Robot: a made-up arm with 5 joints. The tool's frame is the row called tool.
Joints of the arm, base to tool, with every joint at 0 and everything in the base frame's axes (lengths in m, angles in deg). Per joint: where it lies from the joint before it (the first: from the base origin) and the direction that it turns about. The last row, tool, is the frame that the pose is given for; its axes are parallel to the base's.
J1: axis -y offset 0 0 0.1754
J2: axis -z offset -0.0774 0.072 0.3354
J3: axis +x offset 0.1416 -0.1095 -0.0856
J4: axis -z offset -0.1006 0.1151 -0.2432
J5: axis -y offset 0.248 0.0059 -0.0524
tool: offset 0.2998 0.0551 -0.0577
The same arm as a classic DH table. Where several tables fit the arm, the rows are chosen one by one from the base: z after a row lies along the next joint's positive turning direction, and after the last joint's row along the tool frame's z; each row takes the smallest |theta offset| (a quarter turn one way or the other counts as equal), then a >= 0, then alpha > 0; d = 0 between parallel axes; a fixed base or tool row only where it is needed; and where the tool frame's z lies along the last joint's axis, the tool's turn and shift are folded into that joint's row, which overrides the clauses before.
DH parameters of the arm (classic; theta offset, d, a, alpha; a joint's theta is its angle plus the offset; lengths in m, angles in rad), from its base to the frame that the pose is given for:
base (fixed): 0 0.1754 0 1.5708
J1: 0 -0.072 -0.0774 1.5708
J2: 1.5708 -0.2498 0.1095 1.5708
J3: 0 0.041 -0.1151 -1.5708
J4: -1.5708 0.2956 0.248 -1.5708
J5: 0 -0.061 0.2998 -1.5708
tool (fixed): 0 -0.0577 0 0

